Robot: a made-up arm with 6 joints. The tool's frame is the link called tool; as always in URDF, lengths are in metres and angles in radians. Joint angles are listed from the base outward. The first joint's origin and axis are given. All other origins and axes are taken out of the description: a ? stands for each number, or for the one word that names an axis. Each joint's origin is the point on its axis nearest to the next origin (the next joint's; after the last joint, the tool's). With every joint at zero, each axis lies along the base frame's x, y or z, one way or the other. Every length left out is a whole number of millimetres.
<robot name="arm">
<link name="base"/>
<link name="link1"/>
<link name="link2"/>
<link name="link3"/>
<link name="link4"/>
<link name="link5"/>
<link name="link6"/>
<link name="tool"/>
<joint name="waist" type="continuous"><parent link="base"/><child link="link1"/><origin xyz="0.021 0.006 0.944"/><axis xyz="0 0 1"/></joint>
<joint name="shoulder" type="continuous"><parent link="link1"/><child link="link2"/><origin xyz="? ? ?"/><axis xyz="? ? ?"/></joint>
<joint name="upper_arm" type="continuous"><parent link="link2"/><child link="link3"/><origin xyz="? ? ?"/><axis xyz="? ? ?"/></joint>
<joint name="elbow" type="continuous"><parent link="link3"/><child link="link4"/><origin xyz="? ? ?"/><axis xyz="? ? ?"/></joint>
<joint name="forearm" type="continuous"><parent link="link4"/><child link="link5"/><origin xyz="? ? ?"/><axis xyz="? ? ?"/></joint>
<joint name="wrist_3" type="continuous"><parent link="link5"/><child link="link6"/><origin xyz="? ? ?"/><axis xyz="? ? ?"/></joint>
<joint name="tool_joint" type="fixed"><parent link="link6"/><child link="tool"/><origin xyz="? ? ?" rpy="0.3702 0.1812 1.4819"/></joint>
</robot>
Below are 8 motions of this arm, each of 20 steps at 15 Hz.
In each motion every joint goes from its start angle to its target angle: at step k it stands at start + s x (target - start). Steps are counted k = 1, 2, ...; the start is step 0. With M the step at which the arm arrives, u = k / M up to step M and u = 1 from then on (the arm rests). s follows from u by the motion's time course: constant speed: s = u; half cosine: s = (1 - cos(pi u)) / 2; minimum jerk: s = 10 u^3 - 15 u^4 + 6 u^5.
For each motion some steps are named. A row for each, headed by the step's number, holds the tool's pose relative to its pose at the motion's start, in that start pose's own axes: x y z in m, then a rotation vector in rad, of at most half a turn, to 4 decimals.
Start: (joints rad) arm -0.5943 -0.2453 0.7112 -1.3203 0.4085 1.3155
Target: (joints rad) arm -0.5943 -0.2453 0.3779 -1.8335 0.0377 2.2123
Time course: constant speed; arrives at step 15
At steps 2, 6, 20:
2: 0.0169 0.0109 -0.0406 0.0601 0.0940 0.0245
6: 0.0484 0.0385 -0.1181 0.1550 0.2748 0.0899
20: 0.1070 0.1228 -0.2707 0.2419 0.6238 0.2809

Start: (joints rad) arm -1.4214 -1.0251 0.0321 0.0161 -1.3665 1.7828
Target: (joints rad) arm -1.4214 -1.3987 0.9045 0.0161 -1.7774 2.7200
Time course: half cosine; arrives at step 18
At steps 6, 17, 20:
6: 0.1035 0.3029 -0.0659 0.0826 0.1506 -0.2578
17: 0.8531 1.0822 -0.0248 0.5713 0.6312 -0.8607
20: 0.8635 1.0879 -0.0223 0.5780 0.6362 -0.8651

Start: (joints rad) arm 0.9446 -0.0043 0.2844 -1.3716 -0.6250 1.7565
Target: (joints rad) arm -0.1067 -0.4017 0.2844 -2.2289 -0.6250 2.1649
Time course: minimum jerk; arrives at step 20
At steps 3, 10, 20:
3: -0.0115 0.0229 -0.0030 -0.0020 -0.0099 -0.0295
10: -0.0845 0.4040 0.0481 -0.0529 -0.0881 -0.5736
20: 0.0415 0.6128 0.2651 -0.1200 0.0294 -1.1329

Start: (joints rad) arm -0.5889 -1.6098 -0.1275 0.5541 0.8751 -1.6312
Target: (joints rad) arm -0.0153 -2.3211 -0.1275 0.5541 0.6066 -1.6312
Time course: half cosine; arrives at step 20
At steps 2, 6, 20:
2: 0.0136 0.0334 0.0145 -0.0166 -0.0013 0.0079
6: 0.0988 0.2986 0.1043 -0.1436 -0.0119 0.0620
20: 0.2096 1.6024 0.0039 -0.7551 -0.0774 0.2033

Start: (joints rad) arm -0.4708 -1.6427 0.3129 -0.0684 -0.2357 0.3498
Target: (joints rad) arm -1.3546 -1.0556 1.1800 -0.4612 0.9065 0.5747
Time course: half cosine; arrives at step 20
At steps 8, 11, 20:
8: 0.5751 -0.1576 0.3223 -0.4877 0.1163 -0.1990
11: 1.0033 -0.2905 0.4068 -0.8208 0.1690 -0.2844
20: 1.7367 -0.5877 0.2878 -1.4035 0.1688 -0.3306

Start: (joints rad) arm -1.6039 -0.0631 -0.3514 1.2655 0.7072 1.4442
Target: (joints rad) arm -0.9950 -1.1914 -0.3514 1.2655 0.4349 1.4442
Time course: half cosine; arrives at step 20
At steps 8, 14, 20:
8: -0.4964 0.4431 -0.1720 0.2233 0.1277 -0.2801
14: -0.6608 1.3087 -0.2454 0.6045 0.1604 -0.5969
20: -0.5322 1.7169 -0.2017 0.8047 0.1210 -0.7150

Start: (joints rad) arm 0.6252 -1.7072 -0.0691 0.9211 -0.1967 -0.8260
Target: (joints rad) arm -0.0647 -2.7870 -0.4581 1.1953 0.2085 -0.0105
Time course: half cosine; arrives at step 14
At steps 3, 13, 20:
3: 0.0885 0.2477 -0.0384 -0.1356 0.1559 -0.0708
13: 0.7593 1.4685 -1.3062 -1.2540 1.3381 -0.7969
20: 0.7618 1.4733 -1.3310 -1.2714 1.3522 -0.8090

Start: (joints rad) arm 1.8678 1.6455 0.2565 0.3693 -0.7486 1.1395
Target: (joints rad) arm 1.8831 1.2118 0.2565 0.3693 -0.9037 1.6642
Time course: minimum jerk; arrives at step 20
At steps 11, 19, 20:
11: 0.0636 0.4456 -0.2918 0.0330 0.1788 -0.2402
19: 0.1849 0.7381 -0.4780 0.0790 0.3020 -0.3947
20: 0.1854 0.7389 -0.4785 0.0792 0.3024 -0.3951

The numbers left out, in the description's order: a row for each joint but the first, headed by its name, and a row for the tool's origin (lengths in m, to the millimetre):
shoulder: xyz -0.022 0.026 0.000, axis 0 1 0
upper_arm: xyz -0.002 0.000 1.606, axis 0 -1 0
elbow: xyz 0.854 0.000 -0.008, axis -1 0 0
forearm: xyz 0.000 -0.315 -0.010, axis 0 -1 0
wrist_3: xyz -0.025 0.000 0.003, axis -1 0 0
tool: xyz 0.000 -0.020 0.013

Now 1 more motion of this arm.
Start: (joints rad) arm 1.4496 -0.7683 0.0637 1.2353 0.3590 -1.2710
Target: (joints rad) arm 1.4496 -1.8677 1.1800 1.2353 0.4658 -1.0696
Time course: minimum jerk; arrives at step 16
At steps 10, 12, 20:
10: 0.5169 2.2527 -0.3816 -1.5723 0.4385 -0.4364
12: 0.6904 2.6155 -0.8707 -1.9394 0.5238 -0.5772
20: 0.7908 2.7596 -1.2139 -2.1598 0.5683 -0.6698

